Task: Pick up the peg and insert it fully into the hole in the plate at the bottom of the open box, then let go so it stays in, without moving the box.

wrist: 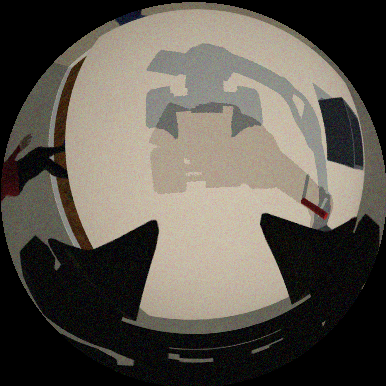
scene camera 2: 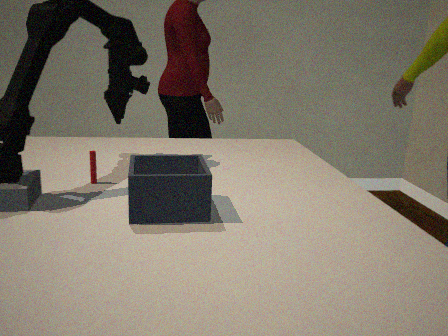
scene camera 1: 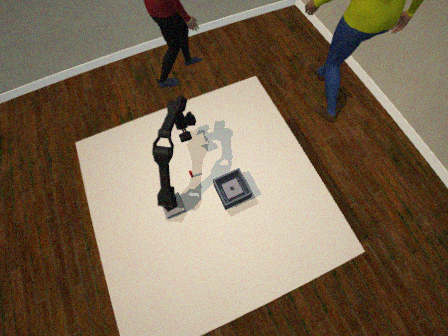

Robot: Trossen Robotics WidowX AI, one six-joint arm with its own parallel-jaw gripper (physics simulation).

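Places are measured from the arm's base along level axes (x ahead, y left, z up), in metres.
Where they show: gripper, fingertip midpoint: (wrist: 210,223) (scene camera 2: 120,121) (scene camera 1: 183,133); arm's base at its link origin: (scene camera 2: 3,177) (scene camera 1: 170,203).
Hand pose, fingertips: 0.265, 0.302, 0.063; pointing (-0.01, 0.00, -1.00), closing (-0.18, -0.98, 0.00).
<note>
Each offset is from my fingertips to the top centre of the thing, as dx, dy, dz. Level surfaces: height alone.
A red peg @[-0.082, -0.209, -0.035] (scene camera 1: 191,174) (scene camera 2: 93,167) (wrist: 314,208) stands upright on the white table top, between the arm's base and the box. The dark grey open box @[+0.065, -0.412, -0.018] (scene camera 1: 225,197) (scene camera 2: 170,199) (wrist: 339,131) stands to the right of the peg in both scene views. The pale plate @[+0.065, -0.412, -0.055] (scene camera 1: 228,185) with a small dark hole (scene camera 1: 232,188) shows at its bottom in the first scene view; its inside is hidden in the wrist view. My gripper (scene camera 1: 185,136) (scene camera 2: 118,121) (wrist: 210,223) is open and empty, high above the table and well apart from the peg and the box.
The arm's grey base (scene camera 1: 175,209) (scene camera 2: 20,194) stands left of the box on the white table top @[dz -0.115] (scene camera 1: 225,270) (scene camera 2: 250,280). Shadows of the arm fall around the peg. A person in red (scene camera 1: 172,35) (scene camera 2: 185,55) and one in yellow (scene camera 1: 370,15) stand beyond the table's edges.
</note>
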